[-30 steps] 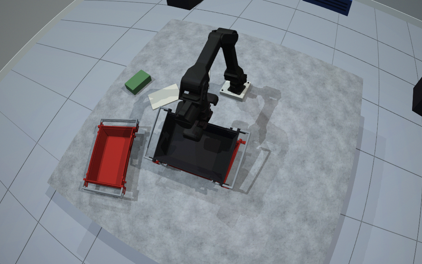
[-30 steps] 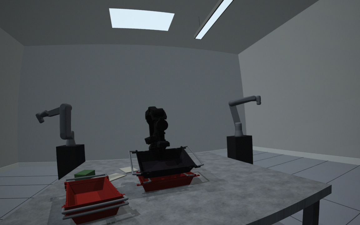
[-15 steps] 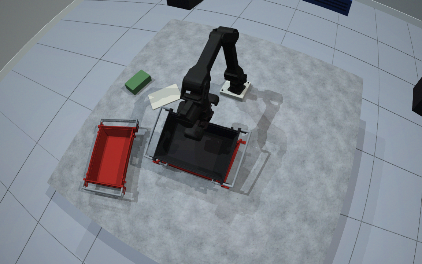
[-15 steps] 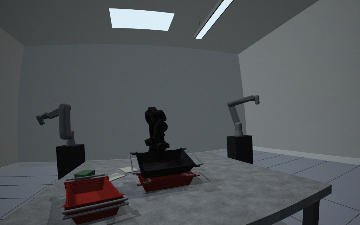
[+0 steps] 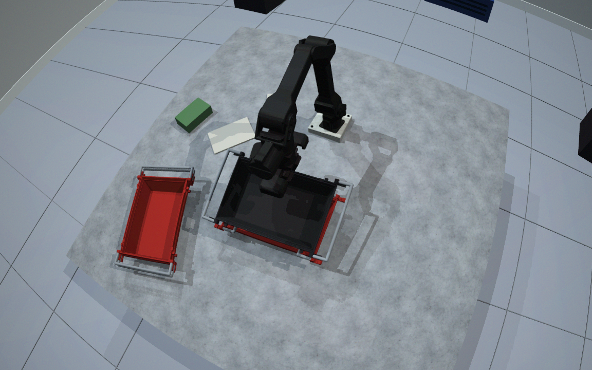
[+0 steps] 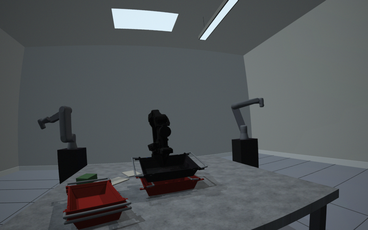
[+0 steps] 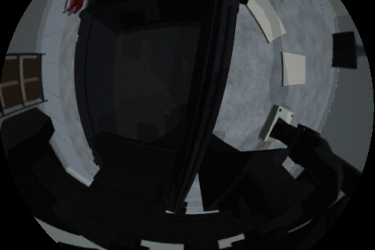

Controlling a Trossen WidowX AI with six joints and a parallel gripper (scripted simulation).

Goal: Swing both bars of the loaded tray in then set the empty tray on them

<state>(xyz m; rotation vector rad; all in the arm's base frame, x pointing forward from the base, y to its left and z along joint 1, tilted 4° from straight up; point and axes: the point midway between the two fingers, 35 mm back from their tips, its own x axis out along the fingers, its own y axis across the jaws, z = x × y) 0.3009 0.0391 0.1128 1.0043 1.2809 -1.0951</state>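
Right now the black tray is 8 cm ahead of my gripper tip, 2 cm to the left of it and 1 cm above it. From my gripper tip the other things lie so: green block: 49 cm to the right, 10 cm below, 10 cm behind.
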